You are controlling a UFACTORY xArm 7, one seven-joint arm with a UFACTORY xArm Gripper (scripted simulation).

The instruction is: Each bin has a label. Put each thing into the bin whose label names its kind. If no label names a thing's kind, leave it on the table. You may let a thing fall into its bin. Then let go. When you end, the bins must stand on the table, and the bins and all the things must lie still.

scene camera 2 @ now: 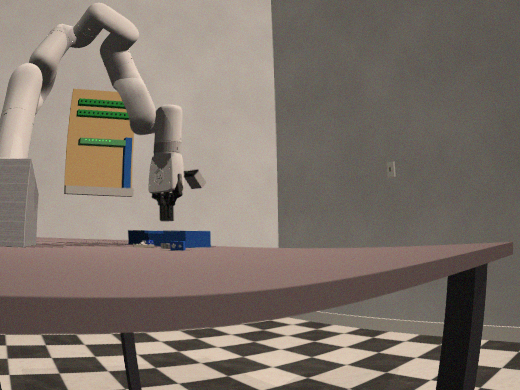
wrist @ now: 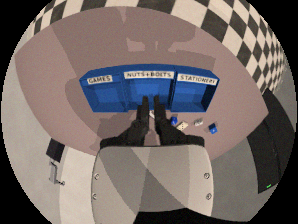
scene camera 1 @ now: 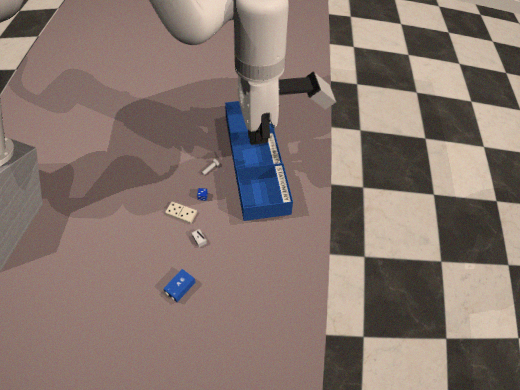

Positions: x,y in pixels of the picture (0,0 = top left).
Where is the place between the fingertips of my gripper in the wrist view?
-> At 151,103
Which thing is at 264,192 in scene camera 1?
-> A blue three-part bin.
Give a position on a blue three-part bin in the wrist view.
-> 104,94
